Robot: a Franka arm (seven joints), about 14 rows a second.
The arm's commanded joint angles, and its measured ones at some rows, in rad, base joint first. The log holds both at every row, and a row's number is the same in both.
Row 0, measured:
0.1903 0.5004 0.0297 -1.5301 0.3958 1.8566 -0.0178
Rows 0 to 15, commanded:
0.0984 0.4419 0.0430 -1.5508 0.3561 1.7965 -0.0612
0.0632 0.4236 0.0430 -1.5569 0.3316 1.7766 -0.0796
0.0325 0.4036 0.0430 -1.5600 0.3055 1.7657 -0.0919
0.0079 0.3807 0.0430 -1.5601 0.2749 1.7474 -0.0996
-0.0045 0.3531 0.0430 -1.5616 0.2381 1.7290 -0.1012
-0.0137 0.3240 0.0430 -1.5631 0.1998 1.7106 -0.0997
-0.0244 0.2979 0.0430 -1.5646 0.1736 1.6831 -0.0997
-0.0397 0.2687 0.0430 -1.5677 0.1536 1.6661 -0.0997
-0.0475 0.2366 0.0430 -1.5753 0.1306 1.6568 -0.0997
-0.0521 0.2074 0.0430 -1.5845 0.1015 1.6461 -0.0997
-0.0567 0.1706 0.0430 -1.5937 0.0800 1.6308 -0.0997
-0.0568 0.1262 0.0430 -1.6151 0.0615 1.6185 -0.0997
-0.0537 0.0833 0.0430 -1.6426 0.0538 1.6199 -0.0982
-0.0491 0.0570 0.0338 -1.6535 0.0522 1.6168 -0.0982
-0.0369 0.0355 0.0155 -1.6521 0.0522 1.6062 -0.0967
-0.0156 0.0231 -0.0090 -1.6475 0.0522 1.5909 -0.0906
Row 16, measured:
-0.0387 0.0914 0.0209 -1.5950 0.0744 1.5959 -0.0956
